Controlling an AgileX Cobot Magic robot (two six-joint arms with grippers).
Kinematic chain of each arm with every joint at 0, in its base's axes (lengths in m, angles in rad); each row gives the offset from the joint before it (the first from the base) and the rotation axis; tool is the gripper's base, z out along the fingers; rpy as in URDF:
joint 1: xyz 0 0 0.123 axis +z
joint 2: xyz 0 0 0 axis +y
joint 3: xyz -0.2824 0 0.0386 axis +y
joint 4: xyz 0.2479 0 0.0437 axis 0.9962 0 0.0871
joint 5: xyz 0 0 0 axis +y
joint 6: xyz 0.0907 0 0.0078 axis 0.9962 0 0.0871
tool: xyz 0 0 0 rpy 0 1.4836 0
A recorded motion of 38 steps. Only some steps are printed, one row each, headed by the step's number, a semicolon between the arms.
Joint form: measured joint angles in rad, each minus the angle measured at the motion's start. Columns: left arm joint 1, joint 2, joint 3, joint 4, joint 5, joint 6; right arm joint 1, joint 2, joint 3, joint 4, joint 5, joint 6.
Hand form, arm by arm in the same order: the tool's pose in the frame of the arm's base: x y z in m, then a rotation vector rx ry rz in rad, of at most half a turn. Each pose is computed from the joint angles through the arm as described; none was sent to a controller.
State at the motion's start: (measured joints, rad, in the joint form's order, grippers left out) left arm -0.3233 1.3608 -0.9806 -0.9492 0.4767 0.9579; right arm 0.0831 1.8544 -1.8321 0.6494 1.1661 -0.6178
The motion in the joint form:
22: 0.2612 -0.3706 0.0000 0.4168 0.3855 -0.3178; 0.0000 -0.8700 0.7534 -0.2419 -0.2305 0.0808
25: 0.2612 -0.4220 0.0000 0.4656 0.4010 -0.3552; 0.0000 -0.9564 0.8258 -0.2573 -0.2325 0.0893
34: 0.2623 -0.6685 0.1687 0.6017 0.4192 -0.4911; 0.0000 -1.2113 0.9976 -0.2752 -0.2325 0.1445
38: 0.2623 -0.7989 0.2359 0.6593 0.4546 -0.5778; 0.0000 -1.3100 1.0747 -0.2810 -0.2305 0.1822
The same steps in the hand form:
22: 0.1867 -0.0468 0.3668 0.5747 2.1624 -0.3360; 0.1807 0.0442 0.3899 -0.5779 2.1769 0.2618
25: 0.1734 -0.0434 0.3736 0.5661 2.1482 -0.2938; 0.1592 0.0413 0.3823 -0.5726 2.1675 0.2440
34: 0.1158 -0.0313 0.3521 0.4798 2.1564 -0.1983; 0.1004 0.0352 0.3626 -0.5169 2.1069 0.2345
38: 0.0869 -0.0263 0.3411 0.4165 2.1575 -0.1757; 0.0807 0.0332 0.3480 -0.4796 2.0995 0.2455

